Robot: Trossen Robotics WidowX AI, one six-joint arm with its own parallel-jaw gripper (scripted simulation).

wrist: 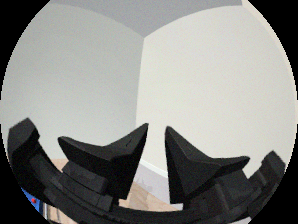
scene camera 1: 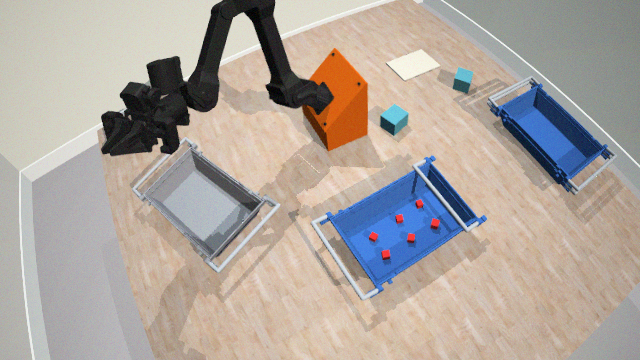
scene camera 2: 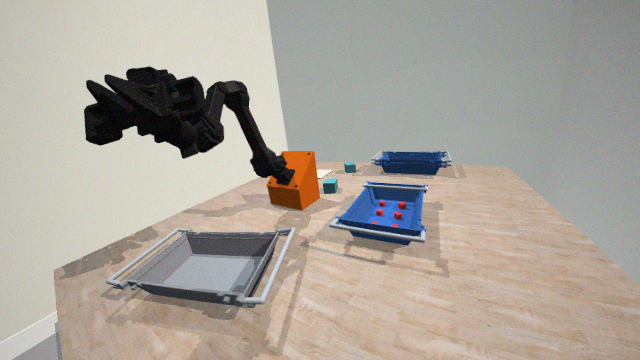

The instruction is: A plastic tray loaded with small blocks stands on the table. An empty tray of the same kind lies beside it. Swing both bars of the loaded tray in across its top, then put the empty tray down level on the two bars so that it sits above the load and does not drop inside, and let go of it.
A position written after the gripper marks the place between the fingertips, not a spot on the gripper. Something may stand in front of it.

In view: the gripper point(scene camera 2: 96, 80), a grey tray point(scene camera 2: 221, 267) and a cream sheet point(scene camera 1: 411, 65).
The grey tray shows as well in scene camera 1 point(scene camera 1: 208, 206). The gripper is seen too in the wrist view point(wrist: 156, 128) and in scene camera 1 point(scene camera 1: 106, 152). The wrist view does not show the grey tray: it is out of frame. The wrist view misses the cream sheet: it is out of frame.
